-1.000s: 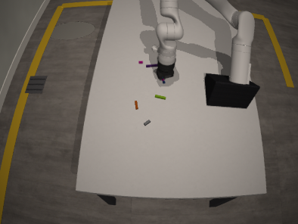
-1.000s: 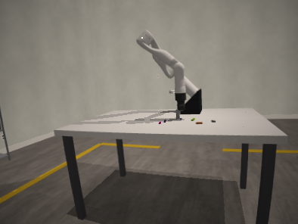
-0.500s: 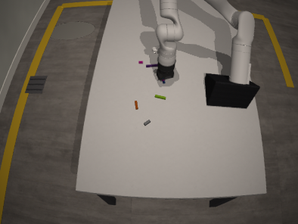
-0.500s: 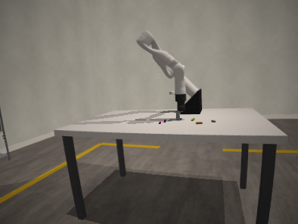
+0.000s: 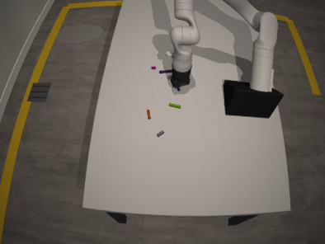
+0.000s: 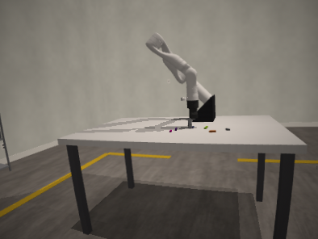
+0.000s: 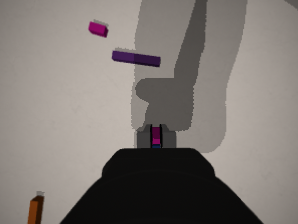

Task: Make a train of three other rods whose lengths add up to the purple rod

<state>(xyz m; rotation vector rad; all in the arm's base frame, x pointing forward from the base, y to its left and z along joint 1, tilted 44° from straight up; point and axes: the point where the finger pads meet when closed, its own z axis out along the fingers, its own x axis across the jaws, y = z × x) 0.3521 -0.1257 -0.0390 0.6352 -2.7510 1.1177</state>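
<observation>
The small blue rod lies 2 cm to the left of my hand, 1 cm below it and 1 cm behind it. The rest, counted from my hand: purple rod 8 cm to the right, 6 cm ahead, 1 cm below; lime rod 11 cm to the left, 1 cm below; orange rod 16 cm to the left, 10 cm ahead, 1 cm below.
</observation>
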